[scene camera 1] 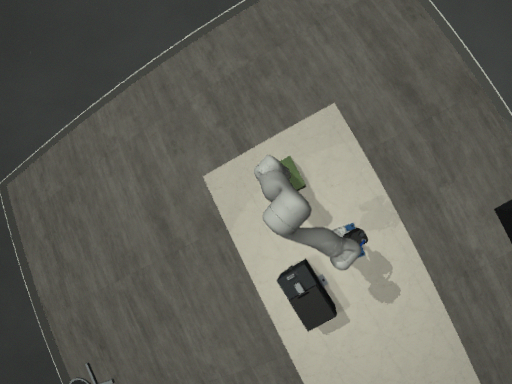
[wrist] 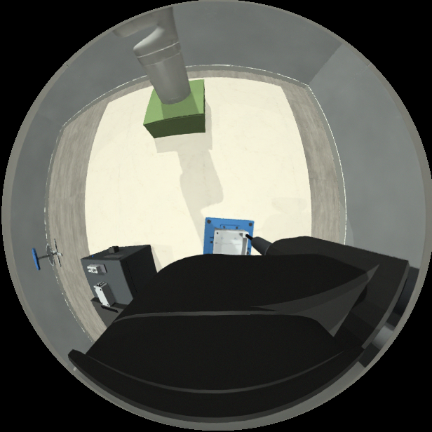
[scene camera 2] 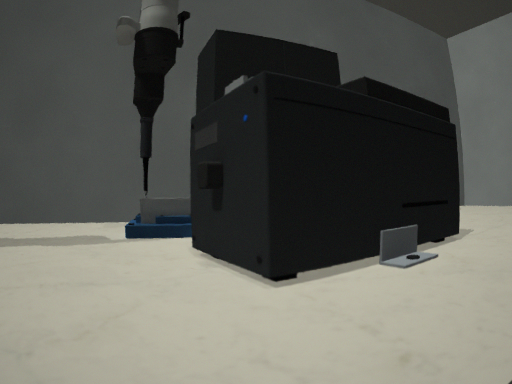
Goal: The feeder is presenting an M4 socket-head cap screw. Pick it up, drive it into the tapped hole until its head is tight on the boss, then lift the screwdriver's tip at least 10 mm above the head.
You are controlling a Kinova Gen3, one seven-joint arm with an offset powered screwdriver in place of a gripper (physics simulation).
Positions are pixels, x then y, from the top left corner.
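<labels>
There is a black screw feeder [wrist: 139,258] here, and I have the lens to measure from: the feeder is 34 cm from the lens.
</labels>
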